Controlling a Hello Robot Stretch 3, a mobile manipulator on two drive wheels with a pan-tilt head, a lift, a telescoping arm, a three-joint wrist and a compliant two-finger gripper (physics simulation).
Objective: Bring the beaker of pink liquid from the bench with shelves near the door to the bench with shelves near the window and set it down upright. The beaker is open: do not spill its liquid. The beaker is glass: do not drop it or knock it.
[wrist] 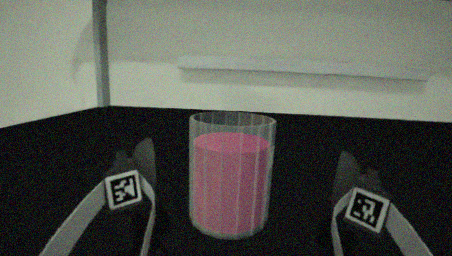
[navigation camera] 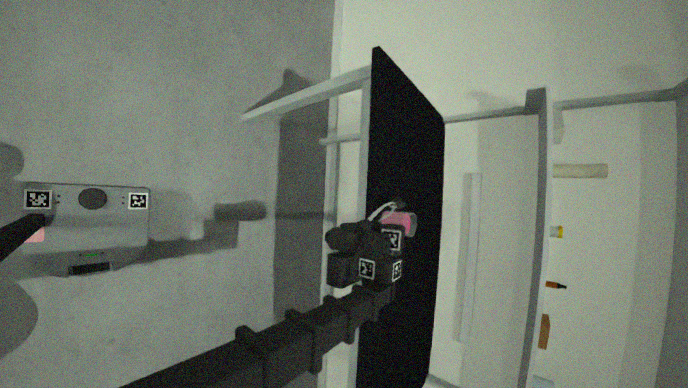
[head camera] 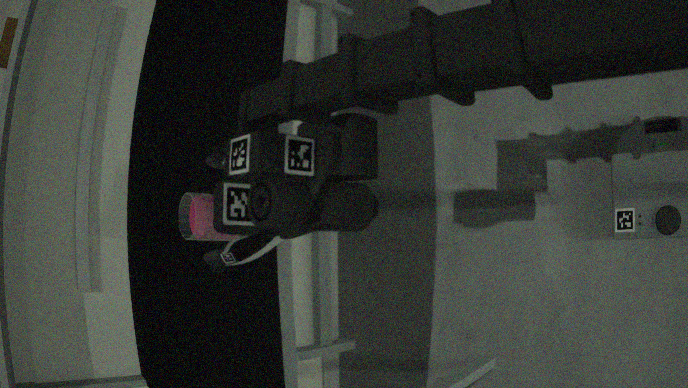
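The glass beaker of pink liquid (head camera: 201, 216) (navigation camera: 398, 220) (wrist: 231, 185) stands upright on the black top of a bench with shelves (head camera: 210, 325) (navigation camera: 405, 150) (wrist: 55, 150). The liquid lies level below its open rim. My gripper (head camera: 214, 209) (wrist: 243, 164) is open, with one finger on each side of the beaker. In the wrist view there is a gap on both sides, wider at the right finger than at the left, and neither finger touches the glass. In the head view the gripper body hides part of the beaker.
A grey upper shelf (navigation camera: 537, 200) runs behind the bench top, bearing a yellow-topped vial (navigation camera: 557, 231), a small brown bottle (navigation camera: 554, 285), a brown block (navigation camera: 544, 331) and a pale cylinder (navigation camera: 580, 170). A shelf post (wrist: 101, 55) stands at the back left.
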